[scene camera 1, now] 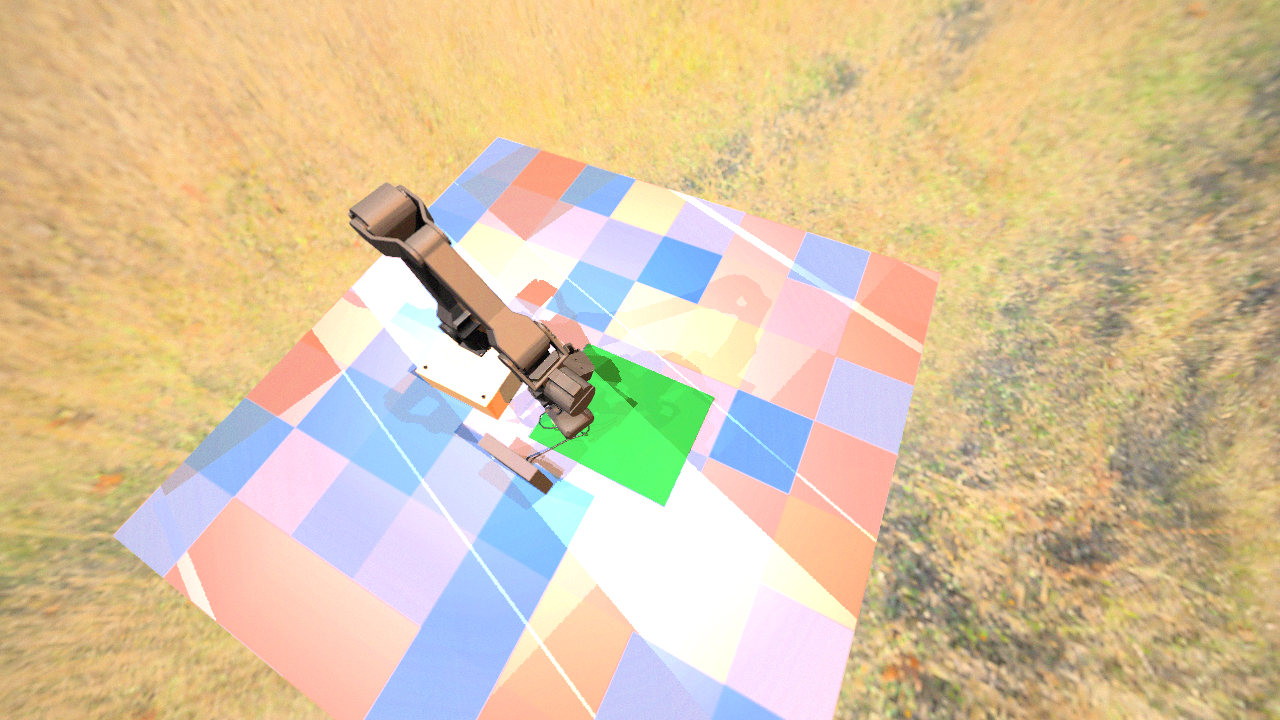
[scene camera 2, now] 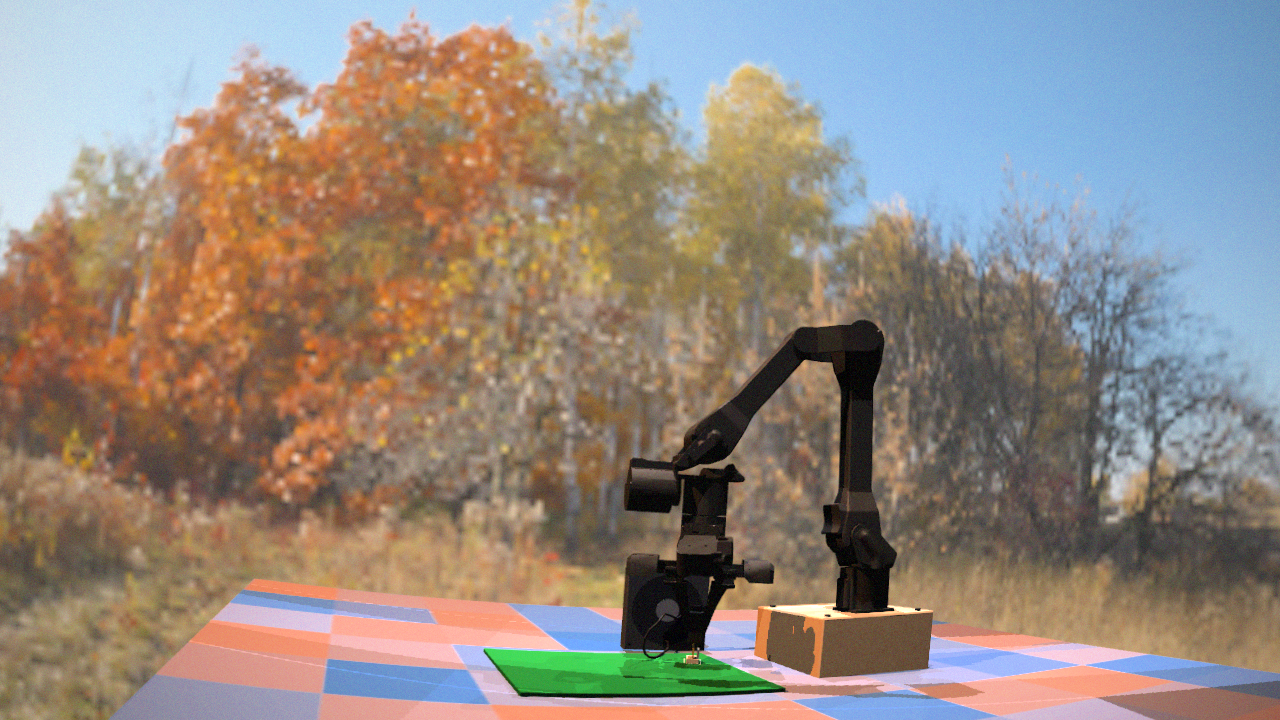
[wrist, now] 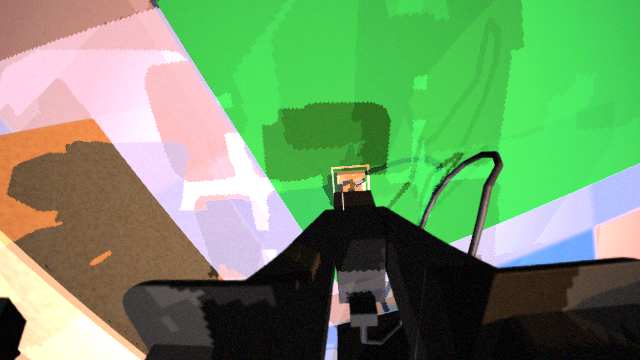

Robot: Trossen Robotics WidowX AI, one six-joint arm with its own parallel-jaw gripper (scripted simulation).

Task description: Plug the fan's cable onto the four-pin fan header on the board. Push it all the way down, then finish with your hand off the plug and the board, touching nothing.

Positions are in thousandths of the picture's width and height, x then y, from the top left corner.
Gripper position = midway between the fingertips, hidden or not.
In view: the gripper (scene camera 2: 543,880), a dark plug (wrist: 562,671), a black fan (scene camera 2: 505,833) and a green board (scene camera 1: 504,588).
The gripper is seen too in scene camera 1 (scene camera 1: 438,567) and in the wrist view (wrist: 554,604). The green board also shows in the wrist view (wrist: 645,268).
